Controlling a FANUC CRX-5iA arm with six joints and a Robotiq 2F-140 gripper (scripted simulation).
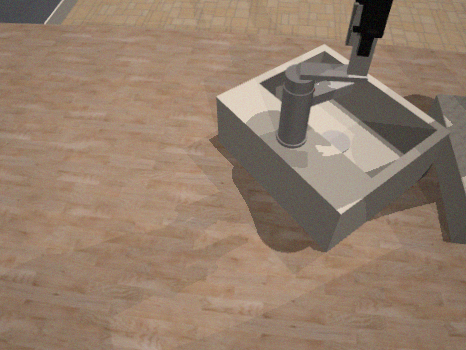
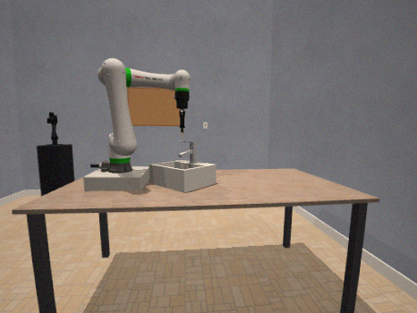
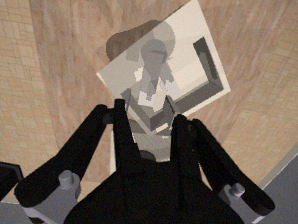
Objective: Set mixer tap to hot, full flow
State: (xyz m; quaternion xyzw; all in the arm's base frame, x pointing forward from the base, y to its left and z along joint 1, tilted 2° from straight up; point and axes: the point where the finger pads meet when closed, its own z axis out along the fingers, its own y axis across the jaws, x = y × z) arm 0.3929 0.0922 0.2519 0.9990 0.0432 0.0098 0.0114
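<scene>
The flat lever is 3 cm ahead of my hand and 6 cm below it. From my hand the other things lie so: sink basin 8 cm to the right, 29 cm below; grey mixer tap 5 cm ahead, 1 cm to the right, 10 cm below.
</scene>
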